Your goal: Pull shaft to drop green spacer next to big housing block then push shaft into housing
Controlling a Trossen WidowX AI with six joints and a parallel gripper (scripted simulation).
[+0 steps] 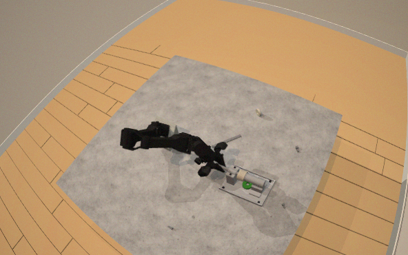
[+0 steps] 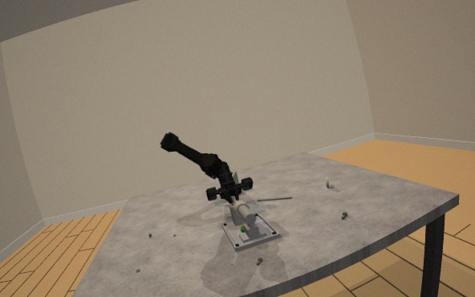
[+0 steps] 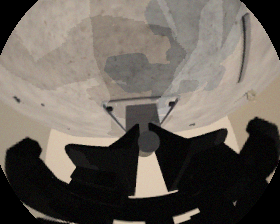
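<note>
My gripper tip is now 4 cm short of the shaft and 2 cm below it. Also, from my gripper tip: thin grey rod 9 cm behind, 19 cm to the left, 5 cm below; beige spacer 9 cm ahead, 1 cm to the right, 2 cm above; green spacer 12 cm ahead, 1 cm to the right, 4 cm below.
</note>
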